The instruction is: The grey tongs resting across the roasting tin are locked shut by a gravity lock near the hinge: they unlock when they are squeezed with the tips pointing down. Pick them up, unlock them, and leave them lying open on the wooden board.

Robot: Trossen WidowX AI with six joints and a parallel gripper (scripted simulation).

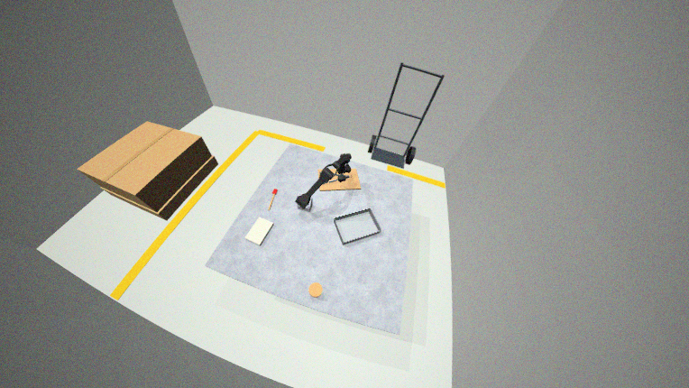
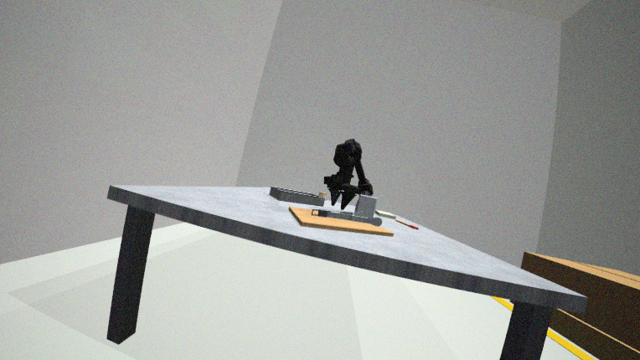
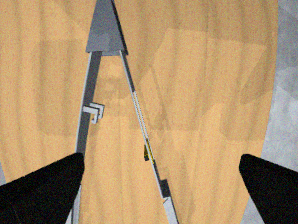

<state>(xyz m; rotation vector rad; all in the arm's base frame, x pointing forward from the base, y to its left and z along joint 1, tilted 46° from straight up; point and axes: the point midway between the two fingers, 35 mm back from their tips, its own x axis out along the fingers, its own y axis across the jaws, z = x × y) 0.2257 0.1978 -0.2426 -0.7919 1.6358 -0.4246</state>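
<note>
Now: gripper tip 2 cm above the yellow lock piece, 1 cm to the right of it and 1 cm past it. Also, from my gripper tip: wooden board: 5 cm below, 3 cm to the left, 1 cm behind; red-tipped match: 50 cm behind, 27 cm to the right, 5 cm below; roasting tin: 41 cm to the right, 19 cm ahead, 3 cm below.
</note>
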